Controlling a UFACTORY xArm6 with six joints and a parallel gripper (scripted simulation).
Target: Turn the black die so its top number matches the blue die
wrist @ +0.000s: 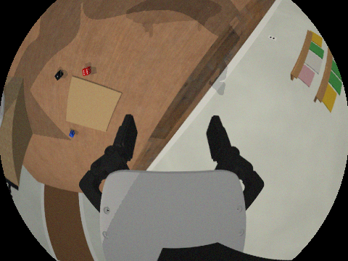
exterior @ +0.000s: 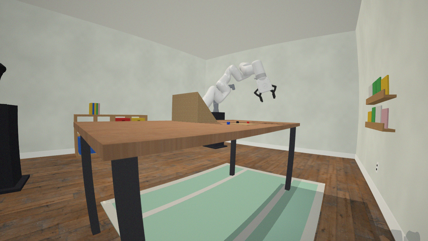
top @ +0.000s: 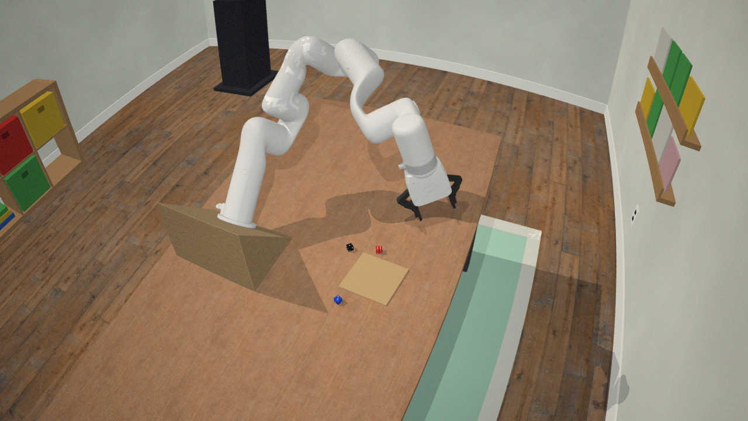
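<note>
Now: the blue die 160 mm behind my hand, 250 mm to the right of it and 170 mm below it. Also, from my hand: tan mat (110 mm behind, 140 mm to the right, 180 mm below); black die (220 mm behind, 60 mm to the right, 170 mm below); red die (140 mm behind, 40 mm to the right, 170 mm below).
</note>
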